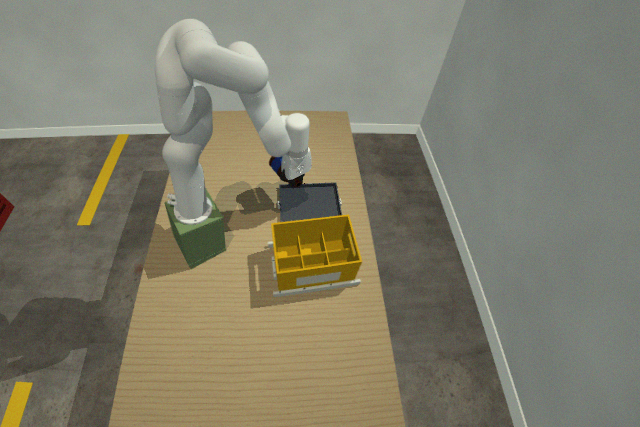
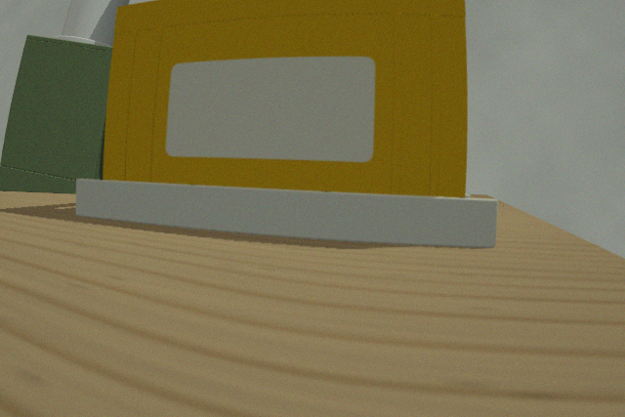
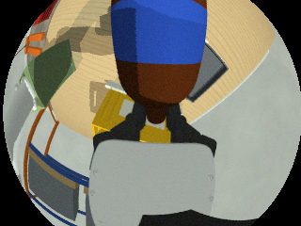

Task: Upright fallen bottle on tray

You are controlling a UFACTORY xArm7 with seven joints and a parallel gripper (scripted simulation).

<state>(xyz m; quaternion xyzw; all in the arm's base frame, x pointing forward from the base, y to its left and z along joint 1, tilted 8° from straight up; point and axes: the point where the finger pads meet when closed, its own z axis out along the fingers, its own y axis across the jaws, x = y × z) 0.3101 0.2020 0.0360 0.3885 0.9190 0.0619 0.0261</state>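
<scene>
The bottle lies 4 cm behind my hand and 4 cm to the left of it. The rest, counted from my hand: dark grey tray 5 cm ahead, 5 cm to the left, 19 cm below; then crate 11 cm ahead, 22 cm to the right, 12 cm below.
</scene>
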